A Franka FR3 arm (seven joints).
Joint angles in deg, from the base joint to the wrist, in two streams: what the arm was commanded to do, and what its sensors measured. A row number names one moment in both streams.
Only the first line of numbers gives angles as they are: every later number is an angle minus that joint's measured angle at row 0.
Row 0, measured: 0.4 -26.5 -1.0 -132.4 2.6 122.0 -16.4
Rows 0 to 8, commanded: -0.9 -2.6 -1.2 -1.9 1.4 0.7 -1.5; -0.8 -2.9 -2.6 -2.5 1.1 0.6 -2.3; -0.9 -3.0 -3.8 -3.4 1.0 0.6 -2.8; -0.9 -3.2 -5.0 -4.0 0.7 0.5 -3.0; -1.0 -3.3 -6.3 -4.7 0.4 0.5 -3.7; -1.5 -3.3 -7.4 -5.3 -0.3 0.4 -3.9; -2.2 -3.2 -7.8 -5.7 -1.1 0.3 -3.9; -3.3 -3.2 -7.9 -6.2 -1.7 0.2 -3.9; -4.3 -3.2 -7.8 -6.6 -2.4 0.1 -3.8
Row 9, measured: -1.1 -0.7 -8.2 -4.5 -0.7 0.0 -3.2
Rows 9 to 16, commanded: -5.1 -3.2 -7.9 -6.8 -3.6 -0.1 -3.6; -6.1 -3.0 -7.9 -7.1 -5.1 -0.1 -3.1; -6.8 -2.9 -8.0 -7.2 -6.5 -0.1 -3.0; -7.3 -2.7 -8.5 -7.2 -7.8 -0.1 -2.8; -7.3 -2.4 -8.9 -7.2 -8.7 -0.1 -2.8; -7.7 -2.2 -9.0 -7.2 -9.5 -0.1 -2.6; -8.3 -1.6 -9.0 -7.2 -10.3 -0.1 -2.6; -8.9 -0.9 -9.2 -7.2 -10.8 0.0 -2.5
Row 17, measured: -7.0 -0.6 -9.4 -6.9 -8.6 -0.1 -3.3
